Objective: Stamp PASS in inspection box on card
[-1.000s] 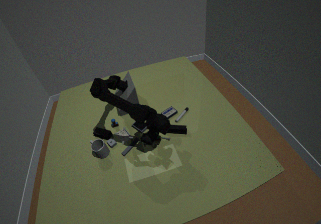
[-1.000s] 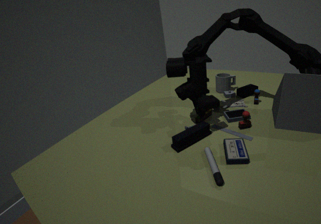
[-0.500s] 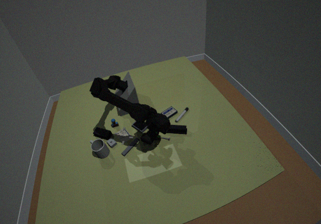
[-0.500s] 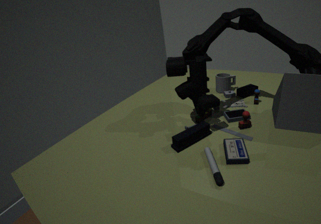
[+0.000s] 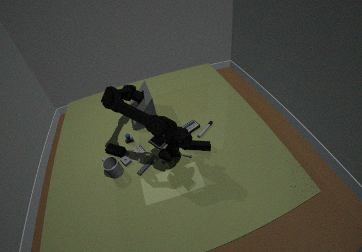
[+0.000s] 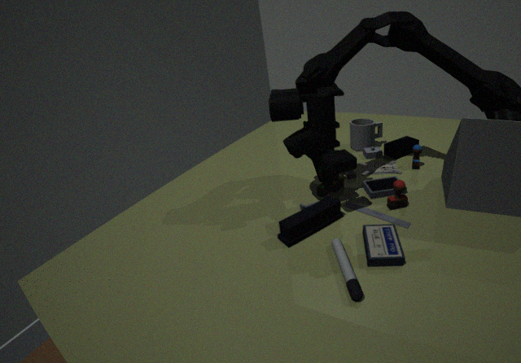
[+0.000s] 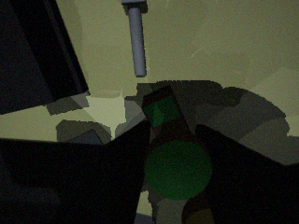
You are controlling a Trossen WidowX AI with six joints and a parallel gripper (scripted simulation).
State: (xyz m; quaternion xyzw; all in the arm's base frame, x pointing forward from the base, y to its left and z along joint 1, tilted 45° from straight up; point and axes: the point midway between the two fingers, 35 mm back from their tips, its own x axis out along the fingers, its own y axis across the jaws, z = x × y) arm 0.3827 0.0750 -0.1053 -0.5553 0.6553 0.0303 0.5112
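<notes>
Now: gripper tip 50 mm to the left of the yellow-knobbed stamp, 10 mm past it and 10 mm above it. The rest, counted from my gripper tip: ruler: 130 mm behind, 30 mm below, 20 mm to the left; then green-knobbed stamp: right at my gripper tip; then black bar: 120 mm to the left, 30 mm behind, 20 mm below.
</notes>
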